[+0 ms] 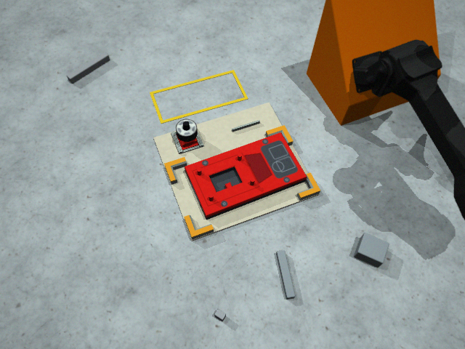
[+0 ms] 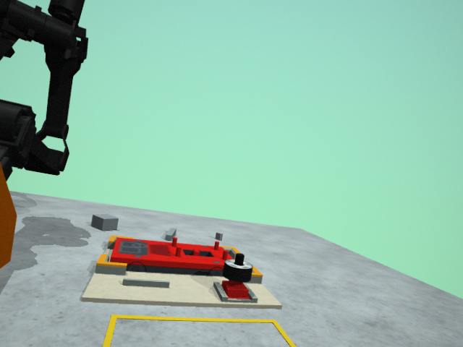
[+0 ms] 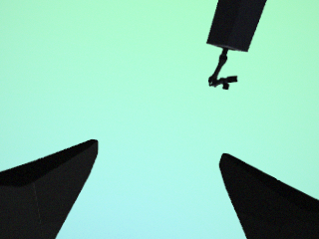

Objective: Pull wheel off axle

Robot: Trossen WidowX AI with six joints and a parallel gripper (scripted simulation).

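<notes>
Now: the wheel 52 cm ahead of my gripper tip, 36 cm below it and 18 cm to the right of it. From my gripper tip the other things lie so: black axle 52 cm ahead, 36 cm below, 19 cm to the right; then small cube 59 cm ahead, 39 cm below, 15 cm to the left.
</notes>
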